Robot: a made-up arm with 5 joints.
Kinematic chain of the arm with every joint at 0, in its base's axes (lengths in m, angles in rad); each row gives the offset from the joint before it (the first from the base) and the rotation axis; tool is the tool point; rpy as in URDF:
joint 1: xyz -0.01 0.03 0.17 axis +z
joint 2: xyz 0.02 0 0.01 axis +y
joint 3: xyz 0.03 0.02 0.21 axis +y
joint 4: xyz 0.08 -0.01 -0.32 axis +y
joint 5: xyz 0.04 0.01 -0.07 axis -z
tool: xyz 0 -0.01 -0.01 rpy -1.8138 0.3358 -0.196
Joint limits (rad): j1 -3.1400..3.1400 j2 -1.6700..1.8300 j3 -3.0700..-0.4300 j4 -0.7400..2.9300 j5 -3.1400..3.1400
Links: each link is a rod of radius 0.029 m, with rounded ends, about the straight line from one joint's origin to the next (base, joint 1, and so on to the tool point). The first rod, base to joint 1, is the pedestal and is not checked.
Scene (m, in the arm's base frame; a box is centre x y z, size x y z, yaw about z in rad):
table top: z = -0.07
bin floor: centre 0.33 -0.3 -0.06 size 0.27 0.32 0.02 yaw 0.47
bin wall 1: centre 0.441 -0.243 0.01 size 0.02 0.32 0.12 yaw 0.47
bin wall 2: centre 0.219 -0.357 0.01 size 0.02 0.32 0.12 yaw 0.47
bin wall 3: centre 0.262 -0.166 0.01 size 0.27 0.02 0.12 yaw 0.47
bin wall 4: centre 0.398 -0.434 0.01 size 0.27 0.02 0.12 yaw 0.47
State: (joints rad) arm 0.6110 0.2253 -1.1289 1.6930 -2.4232
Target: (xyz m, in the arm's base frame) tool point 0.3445 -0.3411 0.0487
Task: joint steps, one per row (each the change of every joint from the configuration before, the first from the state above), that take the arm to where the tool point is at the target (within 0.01 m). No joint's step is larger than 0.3 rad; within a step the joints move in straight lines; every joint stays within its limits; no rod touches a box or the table.
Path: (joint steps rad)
1: -0.2944 0.0815 -0.1099 -0.0826 0.0115
2: -0.2945 0.0814 -0.1098 -0.0827 0.0114
3: -0.2944 0.0815 -0.1099 -0.0826 0.0115
4: -0.2944 0.0814 -0.1098 -0.0827 0.0114
5: -0.2945 0.0815 -0.1099 -0.0826 0.0115
6: 0.0002 0.2445 -0.0470 -0.1051 0.0099

